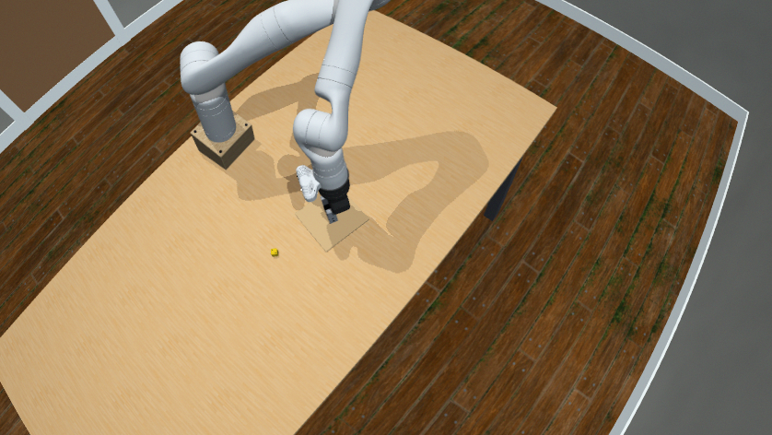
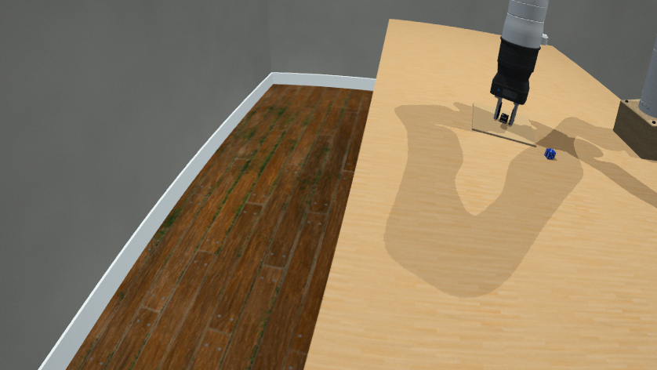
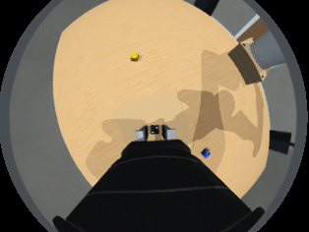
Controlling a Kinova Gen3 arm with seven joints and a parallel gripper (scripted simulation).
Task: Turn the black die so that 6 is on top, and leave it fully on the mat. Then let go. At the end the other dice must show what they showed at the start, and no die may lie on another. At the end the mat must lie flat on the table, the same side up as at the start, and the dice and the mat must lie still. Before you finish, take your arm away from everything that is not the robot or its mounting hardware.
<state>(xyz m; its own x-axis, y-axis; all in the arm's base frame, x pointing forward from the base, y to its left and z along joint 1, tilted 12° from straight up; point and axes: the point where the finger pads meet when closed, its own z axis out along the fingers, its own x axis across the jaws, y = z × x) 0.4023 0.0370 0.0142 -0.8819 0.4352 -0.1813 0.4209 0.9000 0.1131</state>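
Right now the black die is 1 cm below my hand. Round my hand: blue die: 8 cm behind, 11 cm to the left, 2 cm below; tan mat: 2 cm below; yellow die: 4 cm behind, 17 cm to the right, 2 cm below.
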